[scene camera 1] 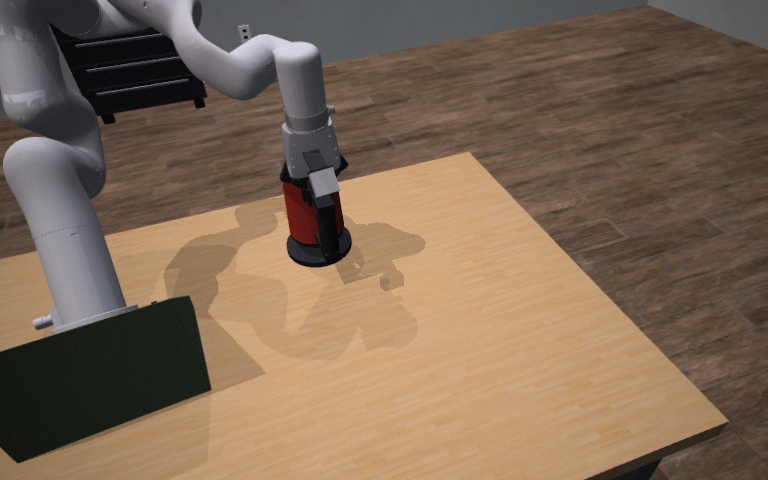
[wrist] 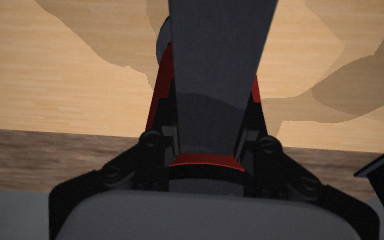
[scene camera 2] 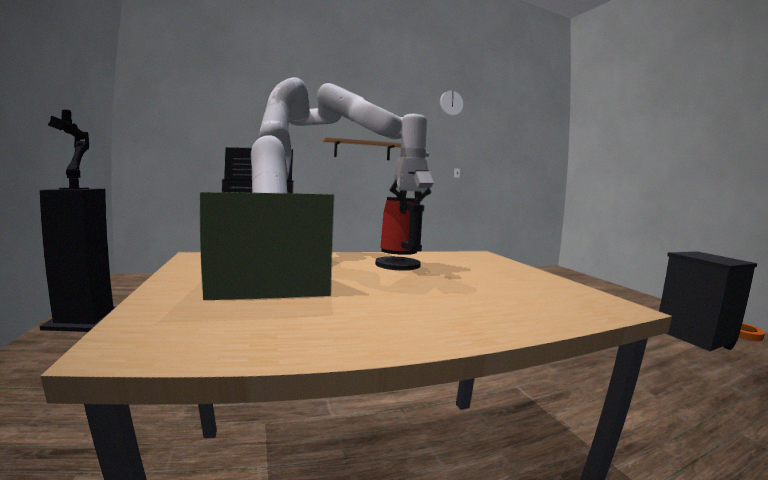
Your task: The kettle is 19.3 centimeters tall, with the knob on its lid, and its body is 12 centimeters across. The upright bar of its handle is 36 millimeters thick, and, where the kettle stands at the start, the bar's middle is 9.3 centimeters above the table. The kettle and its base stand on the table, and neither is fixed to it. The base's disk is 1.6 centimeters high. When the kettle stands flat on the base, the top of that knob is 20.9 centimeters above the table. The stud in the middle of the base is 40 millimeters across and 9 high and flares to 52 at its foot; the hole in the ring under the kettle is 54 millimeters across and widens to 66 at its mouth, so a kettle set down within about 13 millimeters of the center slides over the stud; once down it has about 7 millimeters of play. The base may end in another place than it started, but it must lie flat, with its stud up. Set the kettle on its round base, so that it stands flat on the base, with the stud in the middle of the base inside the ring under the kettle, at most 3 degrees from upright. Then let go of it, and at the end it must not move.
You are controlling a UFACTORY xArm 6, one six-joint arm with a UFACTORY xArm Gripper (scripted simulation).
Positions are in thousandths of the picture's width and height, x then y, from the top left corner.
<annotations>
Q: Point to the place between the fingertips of my gripper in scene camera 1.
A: At 415, 418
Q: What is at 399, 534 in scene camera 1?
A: A round black base.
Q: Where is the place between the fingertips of my gripper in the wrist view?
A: At 543, 402
</annotations>
